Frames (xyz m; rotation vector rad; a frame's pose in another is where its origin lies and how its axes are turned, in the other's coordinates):
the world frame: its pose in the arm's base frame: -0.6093 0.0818 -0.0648 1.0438 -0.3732 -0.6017
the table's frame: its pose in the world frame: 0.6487 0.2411 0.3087 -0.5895 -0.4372 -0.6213
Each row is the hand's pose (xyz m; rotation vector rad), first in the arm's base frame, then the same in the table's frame.
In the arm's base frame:
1: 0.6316 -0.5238 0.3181 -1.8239 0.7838 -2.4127
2: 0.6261 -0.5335 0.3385 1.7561 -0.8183 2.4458
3: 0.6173 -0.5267 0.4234 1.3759 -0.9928 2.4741
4: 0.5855 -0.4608 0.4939 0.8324 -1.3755 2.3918
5: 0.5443 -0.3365 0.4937 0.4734 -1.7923 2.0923
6: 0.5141 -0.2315 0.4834 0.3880 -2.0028 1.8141
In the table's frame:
1: 0.2008 0.7592 -0.3017 -1.7186 -0.8809 -1.4225
2: 0.2072 0.7618 -0.2796 -1.6940 -0.8370 -1.4901
3: 0.1901 0.7898 -0.2005 -1.5906 -0.5704 -1.7285
4: 0.1129 0.7967 -0.1348 -1.4911 -0.0301 -1.9653
5: -0.0155 0.7713 -0.1386 -1.5432 0.5279 -2.0651
6: -0.1222 0.7498 -0.1529 -1.6706 0.8221 -2.0917

